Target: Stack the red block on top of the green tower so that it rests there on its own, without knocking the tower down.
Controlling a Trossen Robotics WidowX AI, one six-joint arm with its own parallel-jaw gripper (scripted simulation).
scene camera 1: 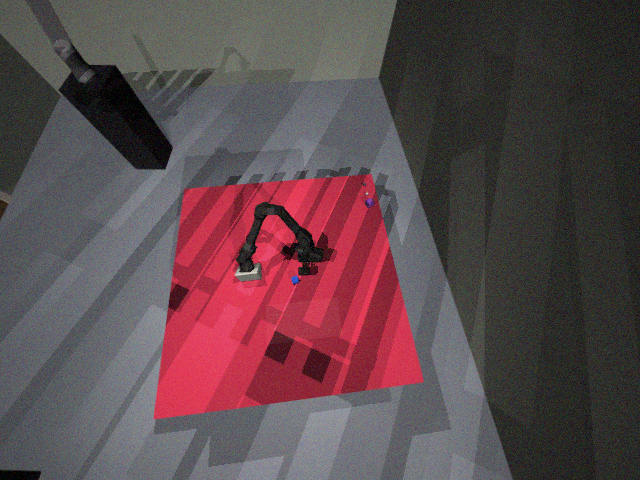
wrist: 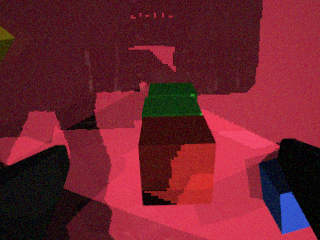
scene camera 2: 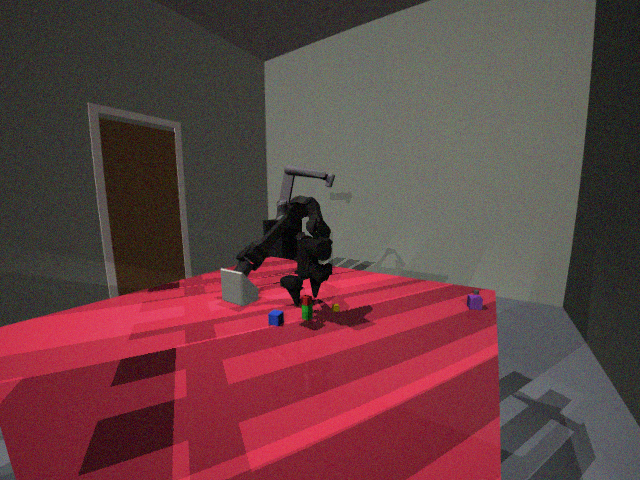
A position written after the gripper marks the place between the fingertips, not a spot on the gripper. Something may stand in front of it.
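A red block (wrist: 177, 153) and a blue block (wrist: 279, 199) are visible. The gripper (scene camera 2: 306, 301), also visible in the wrist view (wrist: 174, 152), is open and holds nothing.
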